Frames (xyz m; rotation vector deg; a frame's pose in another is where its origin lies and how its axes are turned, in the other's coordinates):
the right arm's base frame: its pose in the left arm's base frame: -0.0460 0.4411 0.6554 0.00 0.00 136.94
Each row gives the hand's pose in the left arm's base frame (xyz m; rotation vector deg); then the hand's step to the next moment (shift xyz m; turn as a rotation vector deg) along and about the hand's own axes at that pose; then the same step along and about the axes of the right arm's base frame.
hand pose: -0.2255 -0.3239 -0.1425 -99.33 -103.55 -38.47
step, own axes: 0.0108 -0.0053 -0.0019 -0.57 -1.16 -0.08
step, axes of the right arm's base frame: 0.0083 -0.0009 0.0089 0.48 1.16 -0.32
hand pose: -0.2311 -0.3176 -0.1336 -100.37 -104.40 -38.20
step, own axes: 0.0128 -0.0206 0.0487 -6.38 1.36 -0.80
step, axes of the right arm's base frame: 0.0446 -0.0147 -0.0275 -4.70 2.75 -3.69
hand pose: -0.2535 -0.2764 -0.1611 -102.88 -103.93 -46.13
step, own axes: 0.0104 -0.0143 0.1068 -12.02 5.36 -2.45
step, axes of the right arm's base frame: 0.0601 -0.0551 -0.0712 -11.32 3.85 -6.02
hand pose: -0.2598 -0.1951 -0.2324 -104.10 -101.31 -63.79
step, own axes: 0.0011 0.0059 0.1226 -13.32 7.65 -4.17
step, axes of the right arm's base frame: 0.0326 -0.0927 -0.0736 -14.34 4.38 -5.34
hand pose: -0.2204 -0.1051 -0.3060 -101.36 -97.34 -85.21
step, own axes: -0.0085 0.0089 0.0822 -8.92 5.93 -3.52
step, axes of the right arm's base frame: 0.0031 -0.0735 -0.0386 -10.39 3.27 -2.90
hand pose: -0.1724 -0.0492 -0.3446 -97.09 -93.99 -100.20
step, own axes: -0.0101 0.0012 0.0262 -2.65 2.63 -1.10
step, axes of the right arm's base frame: -0.0038 -0.0237 -0.0146 -3.79 0.80 -0.38
